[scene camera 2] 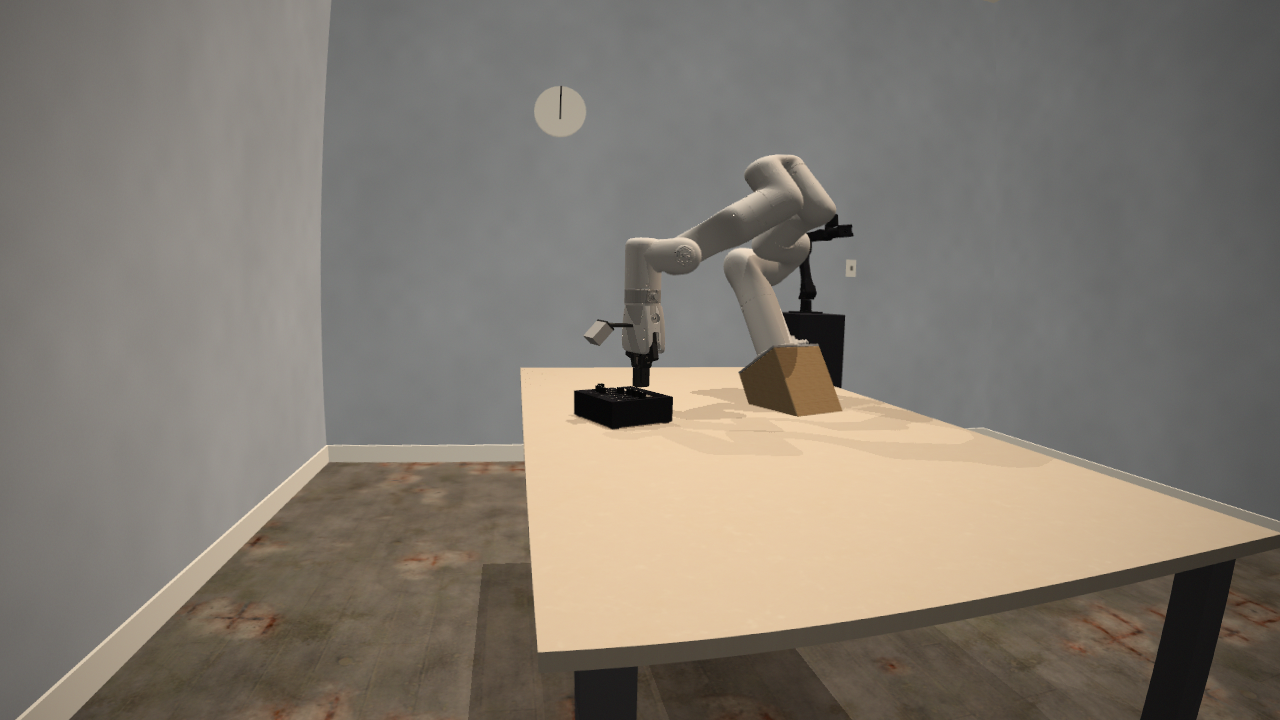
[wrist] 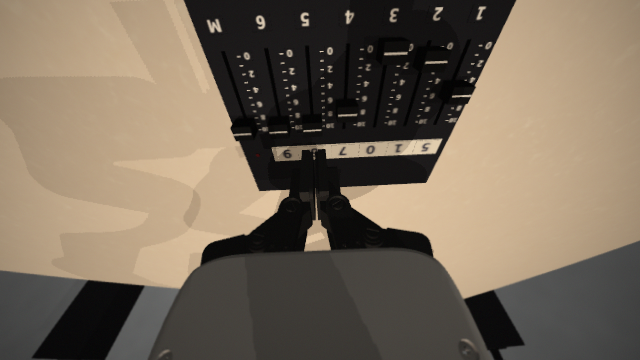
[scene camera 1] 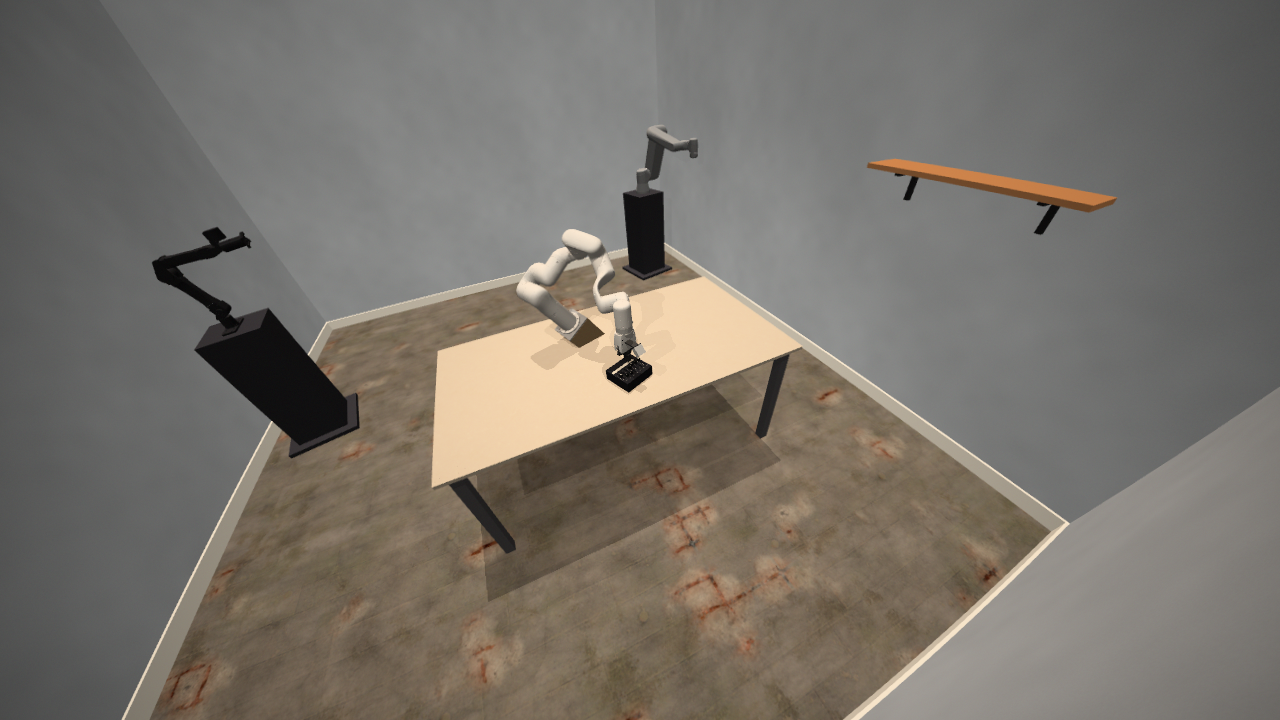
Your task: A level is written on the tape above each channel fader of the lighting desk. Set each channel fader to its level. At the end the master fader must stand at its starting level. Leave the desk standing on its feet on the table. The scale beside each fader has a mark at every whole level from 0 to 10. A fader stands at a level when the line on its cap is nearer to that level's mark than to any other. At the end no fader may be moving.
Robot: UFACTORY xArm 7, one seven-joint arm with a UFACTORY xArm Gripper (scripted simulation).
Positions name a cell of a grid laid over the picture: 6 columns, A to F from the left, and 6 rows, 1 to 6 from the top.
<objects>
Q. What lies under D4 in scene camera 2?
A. The gripper.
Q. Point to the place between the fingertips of the gripper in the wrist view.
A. C3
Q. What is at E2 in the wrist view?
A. A channel 1 fader cap.
</objects>
